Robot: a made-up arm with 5 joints.
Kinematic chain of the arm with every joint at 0, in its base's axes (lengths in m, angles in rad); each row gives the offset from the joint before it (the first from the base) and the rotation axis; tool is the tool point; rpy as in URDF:
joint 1: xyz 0.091 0 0.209 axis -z
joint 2: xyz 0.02 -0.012 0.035 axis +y
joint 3: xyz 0.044 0 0.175 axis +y
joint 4: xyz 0.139 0 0.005 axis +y
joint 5: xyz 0.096 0.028 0 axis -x
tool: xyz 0 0 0 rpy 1.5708 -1.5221 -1.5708
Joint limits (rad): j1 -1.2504..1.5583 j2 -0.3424..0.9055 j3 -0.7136..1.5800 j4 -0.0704..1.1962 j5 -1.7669..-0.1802
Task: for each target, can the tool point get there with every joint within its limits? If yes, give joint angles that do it. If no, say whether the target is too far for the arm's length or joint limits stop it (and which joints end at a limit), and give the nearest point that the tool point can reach.
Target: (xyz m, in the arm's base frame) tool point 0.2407 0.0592 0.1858
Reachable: yes | joints -0.2771 0.1619 1.0718 0.1501 -0.9096
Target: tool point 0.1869 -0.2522 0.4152
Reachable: yes | joints 1.2666 -0.0443 -0.2498 0.8498 -0.4859
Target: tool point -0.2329 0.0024 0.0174
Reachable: no: joint limits stop it (at a limit: joint 1, joint 2) | nearest point 0.0831 0.0269 0.1468 | short by 0.342 m
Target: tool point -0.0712 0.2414 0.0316
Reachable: no: joint limits stop it (at a limit: joint 1, joint 2) | nearest point 0.1323 0.1752 0.0824 | short by 0.220 m
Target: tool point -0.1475 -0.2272 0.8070
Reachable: no: too far | nearest point 0.1090 -0.1560 0.6196 | short by 0.325 m
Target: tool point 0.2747 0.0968 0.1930
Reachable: yes | joints -0.4079 0.2719 0.7159 0.4060 -1.4903
